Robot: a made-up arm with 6 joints. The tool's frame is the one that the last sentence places. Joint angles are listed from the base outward.
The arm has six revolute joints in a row. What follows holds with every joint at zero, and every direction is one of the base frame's.
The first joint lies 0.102 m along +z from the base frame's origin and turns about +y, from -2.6 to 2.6 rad.
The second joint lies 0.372 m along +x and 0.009 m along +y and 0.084 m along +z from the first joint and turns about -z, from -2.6 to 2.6 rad.
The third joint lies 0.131 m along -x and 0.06 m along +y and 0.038 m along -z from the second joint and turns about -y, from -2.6 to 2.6 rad.
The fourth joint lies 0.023 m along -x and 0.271 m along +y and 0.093 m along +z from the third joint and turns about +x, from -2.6 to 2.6 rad.
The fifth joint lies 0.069 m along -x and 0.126 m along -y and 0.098 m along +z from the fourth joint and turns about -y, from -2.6 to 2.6 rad.
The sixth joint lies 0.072 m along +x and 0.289 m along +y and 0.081 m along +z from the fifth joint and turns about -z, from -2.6 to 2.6 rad.
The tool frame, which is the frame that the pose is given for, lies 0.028 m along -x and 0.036 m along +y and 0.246 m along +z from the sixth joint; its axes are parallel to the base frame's.
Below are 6 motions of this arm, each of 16 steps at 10 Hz.
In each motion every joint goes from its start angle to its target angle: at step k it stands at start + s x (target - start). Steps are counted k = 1, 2, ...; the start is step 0. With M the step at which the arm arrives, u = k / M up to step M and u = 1 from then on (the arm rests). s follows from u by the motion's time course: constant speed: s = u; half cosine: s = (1 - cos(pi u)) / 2; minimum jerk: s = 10 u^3 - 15 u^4 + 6 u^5.
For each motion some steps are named. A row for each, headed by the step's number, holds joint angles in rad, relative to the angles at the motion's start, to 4 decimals.
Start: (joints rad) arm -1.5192 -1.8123 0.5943 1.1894 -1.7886 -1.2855
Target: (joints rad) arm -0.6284 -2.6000 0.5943 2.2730 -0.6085 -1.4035
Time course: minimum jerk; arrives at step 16
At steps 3, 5, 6, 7, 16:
3: 0.0434 -0.0384 0.0000 0.0528 0.0576 -0.0058
5: 0.1603 -0.1418 0.0000 0.1951 0.2124 -0.0212
6: 0.2452 -0.2168 0.0000 0.2982 0.3248 -0.0325
7: 0.3421 -0.3025 0.0000 0.4161 0.4532 -0.0453
16: 0.8908 -0.7877 0.0000 1.0836 1.1801 -0.1180

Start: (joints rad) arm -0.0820 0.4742 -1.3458 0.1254 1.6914 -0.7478
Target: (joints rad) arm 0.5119 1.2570 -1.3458 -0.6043 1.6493 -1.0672
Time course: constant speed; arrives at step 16
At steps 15, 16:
15: 0.5568 0.7339 0.0000 -0.6841 -0.0395 -0.2994
16: 0.5939 0.7828 0.0000 -0.7297 -0.0421 -0.3194

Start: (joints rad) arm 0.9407 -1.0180 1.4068 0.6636 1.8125 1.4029
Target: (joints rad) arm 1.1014 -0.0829 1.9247 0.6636 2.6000 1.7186
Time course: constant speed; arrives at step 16
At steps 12, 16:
12: 0.1205 0.7013 0.3884 0.0000 0.5906 0.2368
16: 0.1607 0.9351 0.5179 0.0000 0.7875 0.3157

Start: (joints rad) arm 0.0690 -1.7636 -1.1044 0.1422 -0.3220 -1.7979
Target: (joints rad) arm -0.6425 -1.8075 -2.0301 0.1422 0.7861 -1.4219
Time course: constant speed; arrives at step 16
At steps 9, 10, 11, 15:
9: -0.4002 -0.0247 -0.5207 0.0000 0.6233 0.2115
10: -0.4447 -0.0274 -0.5786 0.0000 0.6926 0.2350
11: -0.4892 -0.0302 -0.6364 0.0000 0.7618 0.2585
15: -0.6670 -0.0412 -0.8678 0.0000 1.0388 0.3525

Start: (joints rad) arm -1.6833 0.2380 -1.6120 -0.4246 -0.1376 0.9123
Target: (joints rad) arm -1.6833 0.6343 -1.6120 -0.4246 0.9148 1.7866
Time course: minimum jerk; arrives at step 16
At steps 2, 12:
2: 0.0000 0.0064 0.0000 0.0000 0.0169 0.0140
12: 0.0000 0.3553 0.0000 0.0000 0.9435 0.7838

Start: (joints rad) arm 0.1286 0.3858 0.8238 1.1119 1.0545 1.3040
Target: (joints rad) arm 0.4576 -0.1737 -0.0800 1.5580 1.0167 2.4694
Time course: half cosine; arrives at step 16
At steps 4, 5, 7, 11, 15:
4: 0.0482 -0.0819 -0.1324 0.0653 -0.0055 0.1707
5: 0.0731 -0.1243 -0.2008 0.0991 -0.0084 0.2590
7: 0.1324 -0.2252 -0.3637 0.1795 -0.0152 0.4690
11: 0.2559 -0.4352 -0.7030 0.3470 -0.0294 0.9064
15: 0.3258 -0.5541 -0.8951 0.4418 -0.0374 1.1542

